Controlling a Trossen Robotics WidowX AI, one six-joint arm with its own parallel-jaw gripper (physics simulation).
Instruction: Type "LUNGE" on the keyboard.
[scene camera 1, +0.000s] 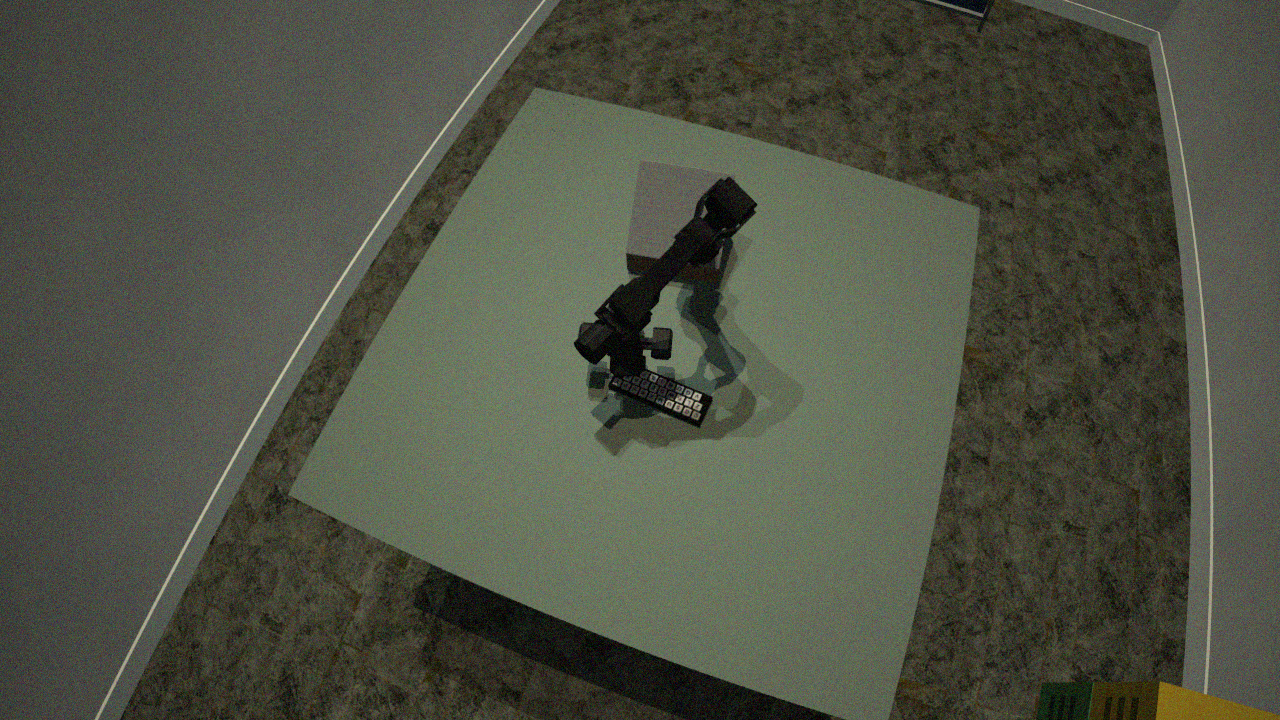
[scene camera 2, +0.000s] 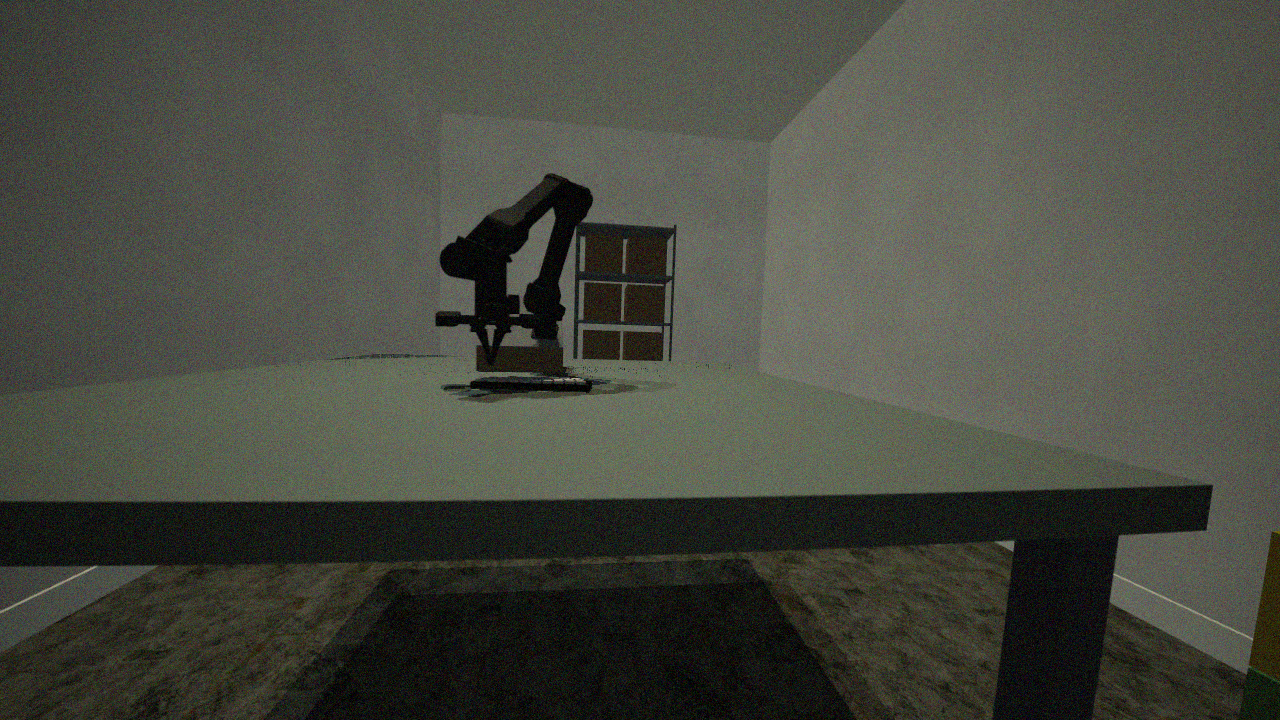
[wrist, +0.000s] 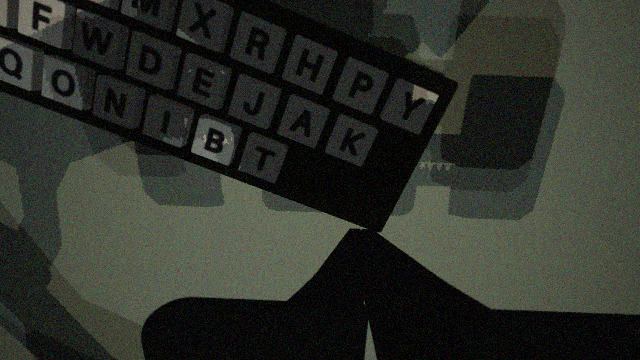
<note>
In view: the gripper (scene camera 2: 490, 365) and a black keyboard (scene camera 1: 664, 394).
The black keyboard shows as well in scene camera 2 (scene camera 2: 512, 382) and in the wrist view (wrist: 284, 103). The gripper also shows in scene camera 1 (scene camera 1: 627, 358) and in the wrist view (wrist: 359, 240).
</note>
